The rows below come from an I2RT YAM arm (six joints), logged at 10 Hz.
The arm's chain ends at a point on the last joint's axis. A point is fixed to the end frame.
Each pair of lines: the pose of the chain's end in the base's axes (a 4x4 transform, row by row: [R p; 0 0 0 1], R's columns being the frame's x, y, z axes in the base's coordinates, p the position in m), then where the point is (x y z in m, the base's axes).
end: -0.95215 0.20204 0.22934 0.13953; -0.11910 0.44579 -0.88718 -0.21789; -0.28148 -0.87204 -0.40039 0.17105; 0 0 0 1
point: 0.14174 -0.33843 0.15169
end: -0.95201 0.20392 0.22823 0.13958; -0.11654 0.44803 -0.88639 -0.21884; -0.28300 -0.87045 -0.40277 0.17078; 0 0 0 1
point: 0.14160 -0.33932 0.15106
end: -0.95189 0.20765 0.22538 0.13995; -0.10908 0.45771 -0.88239 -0.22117; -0.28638 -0.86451 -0.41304 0.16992; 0 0 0 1
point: 0.14151 -0.34141 0.14874
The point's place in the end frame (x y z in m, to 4 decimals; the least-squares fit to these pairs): 0.0177 -0.0364 0.1152
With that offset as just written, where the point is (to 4 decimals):
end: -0.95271 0.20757 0.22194 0.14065; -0.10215 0.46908 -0.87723 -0.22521; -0.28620 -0.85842 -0.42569 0.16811; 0 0 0 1
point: 0.1418 -0.3451 0.1453
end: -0.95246 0.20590 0.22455 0.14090; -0.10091 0.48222 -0.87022 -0.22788; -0.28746 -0.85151 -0.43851 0.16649; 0 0 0 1
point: 0.1424 -0.3475 0.1419
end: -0.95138 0.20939 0.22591 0.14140; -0.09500 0.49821 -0.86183 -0.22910; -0.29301 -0.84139 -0.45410 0.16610; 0 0 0 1
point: 0.1430 -0.3482 0.1392
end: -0.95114 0.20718 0.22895 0.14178; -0.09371 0.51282 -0.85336 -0.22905; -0.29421 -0.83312 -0.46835 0.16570; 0 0 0 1
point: 0.1438 -0.3477 0.1369
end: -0.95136 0.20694 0.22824 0.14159; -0.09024 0.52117 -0.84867 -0.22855; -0.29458 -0.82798 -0.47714 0.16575; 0 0 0 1
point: 0.1435 -0.3469 0.1357
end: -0.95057 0.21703 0.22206 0.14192; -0.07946 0.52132 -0.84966 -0.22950; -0.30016 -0.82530 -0.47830 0.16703; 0 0 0 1
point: 0.1428 -0.3478 0.1367
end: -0.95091 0.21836 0.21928 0.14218; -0.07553 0.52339 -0.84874 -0.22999; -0.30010 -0.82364 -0.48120 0.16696; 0 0 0 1
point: 0.1427 -0.3482 0.1362
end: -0.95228 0.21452 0.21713 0.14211; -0.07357 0.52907 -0.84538 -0.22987; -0.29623 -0.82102 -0.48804 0.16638; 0 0 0 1
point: 0.1425 -0.3478 0.1348
